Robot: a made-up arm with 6 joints.
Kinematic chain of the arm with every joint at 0, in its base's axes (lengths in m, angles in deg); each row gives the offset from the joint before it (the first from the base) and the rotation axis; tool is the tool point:
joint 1: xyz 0 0 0.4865 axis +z
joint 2: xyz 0 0 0 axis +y
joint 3: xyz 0 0 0.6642 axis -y
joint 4: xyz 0 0 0 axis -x
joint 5: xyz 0.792 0 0 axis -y
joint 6: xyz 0 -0.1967 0 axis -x
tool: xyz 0 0 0
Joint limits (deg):
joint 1: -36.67..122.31
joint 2: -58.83..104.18
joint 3: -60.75..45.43
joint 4: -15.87..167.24
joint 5: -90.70..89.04
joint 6: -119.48..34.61
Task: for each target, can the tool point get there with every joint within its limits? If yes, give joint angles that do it. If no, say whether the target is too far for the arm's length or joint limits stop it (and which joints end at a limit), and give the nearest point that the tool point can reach.
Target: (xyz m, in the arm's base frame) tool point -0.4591 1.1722 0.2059
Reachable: yes | joints 104.02 70.49 23.50 145.15 65.90 -51.85
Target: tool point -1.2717 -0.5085 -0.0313
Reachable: no: joint limits stop it (at a limit: joint 2, joint 3) | nearest point -0.2146 -0.0858 0.1197 | short by 1.148 m
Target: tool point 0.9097 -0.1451 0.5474
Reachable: yes | joints -2.21 27.21 -25.36 56.03 -50.85 17.49
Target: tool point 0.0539 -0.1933 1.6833
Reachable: yes | joints -18.60 -33.23 12.55 32.43 30.52 -100.66
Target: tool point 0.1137 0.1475 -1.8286
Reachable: no: too far | nearest point 0.2895 0.3756 -0.4744 | short by 1.384 m
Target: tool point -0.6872 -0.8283 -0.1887
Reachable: no: joint limits stop it (at a limit: joint 1, joint 2) | nearest point -0.1136 -0.1606 -0.1439 | short by 0.881 m
